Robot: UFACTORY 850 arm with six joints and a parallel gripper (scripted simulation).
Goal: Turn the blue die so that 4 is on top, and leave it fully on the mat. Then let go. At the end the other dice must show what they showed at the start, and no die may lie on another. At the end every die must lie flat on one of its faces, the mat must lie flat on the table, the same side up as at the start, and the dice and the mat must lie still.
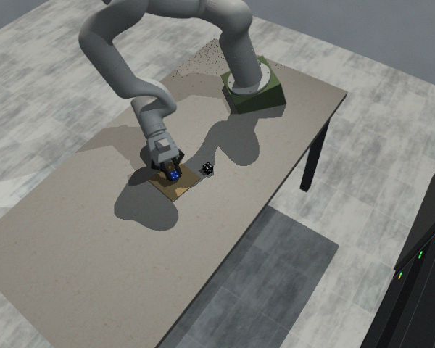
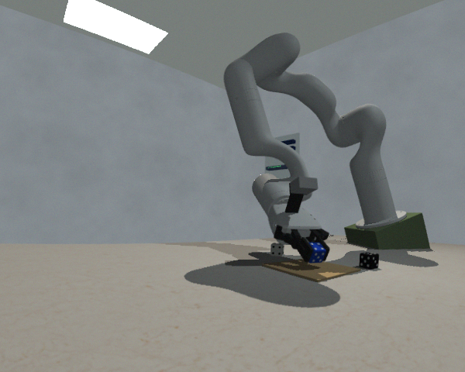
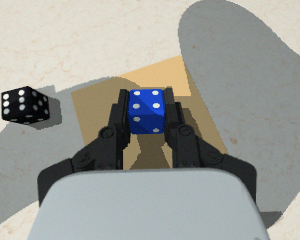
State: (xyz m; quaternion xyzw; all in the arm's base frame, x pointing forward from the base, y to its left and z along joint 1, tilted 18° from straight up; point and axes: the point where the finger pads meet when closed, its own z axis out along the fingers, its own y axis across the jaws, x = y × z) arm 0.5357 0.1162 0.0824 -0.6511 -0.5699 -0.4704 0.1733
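Right now my hand is 40 mm above the tan mat. Also, from my hand: white die (50 mm behind, 150 mm to the right, 20 mm below); then black die (110 mm behind, 60 mm to the left, 20 mm below); then blue die (10 mm to the left, 10 mm below).
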